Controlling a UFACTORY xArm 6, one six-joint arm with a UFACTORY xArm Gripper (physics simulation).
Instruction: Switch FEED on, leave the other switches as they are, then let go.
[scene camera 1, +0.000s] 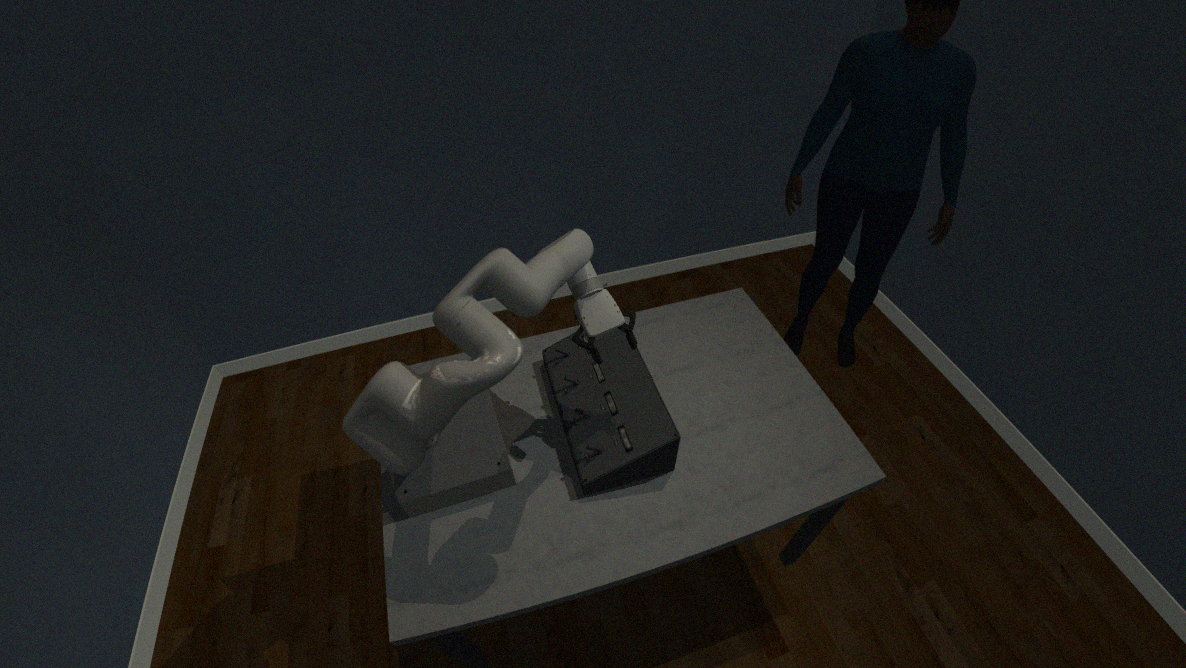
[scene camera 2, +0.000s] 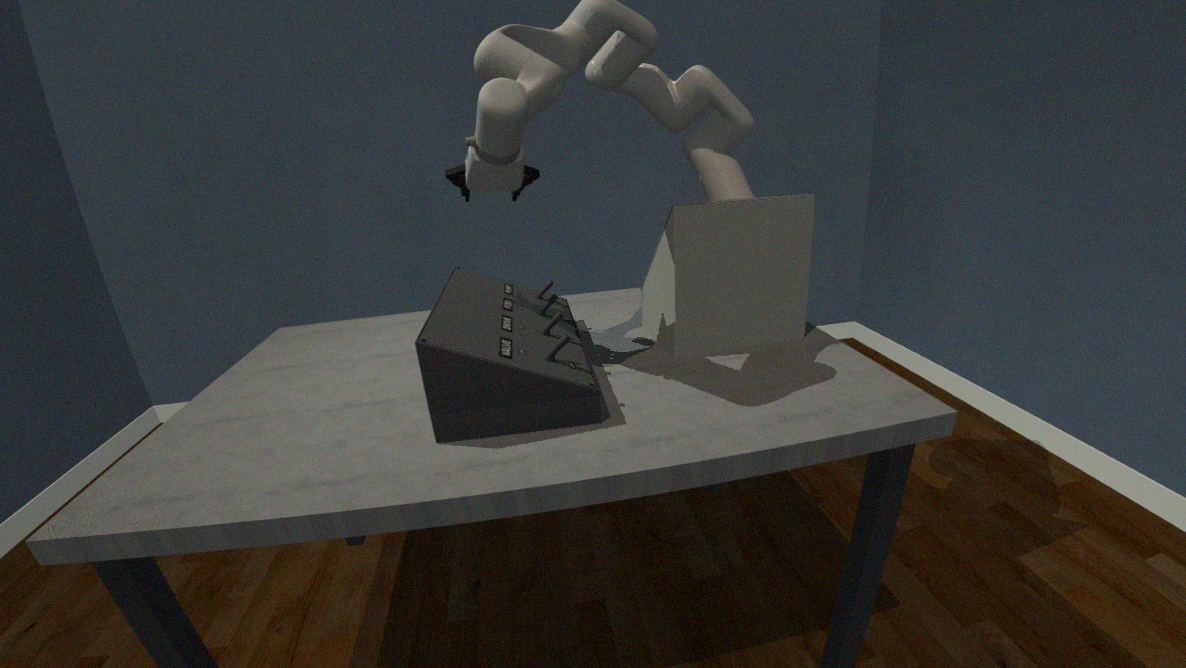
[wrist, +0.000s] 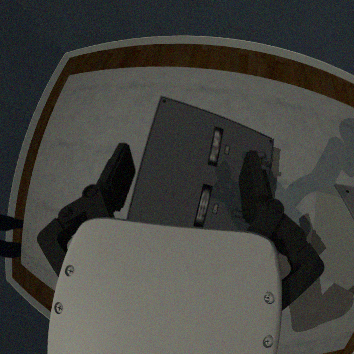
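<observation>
A dark sloped console stands on the table. Several toggle levers stand along its low side, among them the nearest lever and the farthest lever in scene camera 2. Each has a small label plate beside it, such as the label plate of the nearest lever. The lettering is too blurred to tell which is FEED. My gripper is open and empty, high above the console. In the wrist view, its right finger hides part of the lever row.
A pale box-like pedestal under the arm stands beside the console's lever side. The grey-white table bears both. A person stands beyond the table's far right corner in scene camera 1.
</observation>
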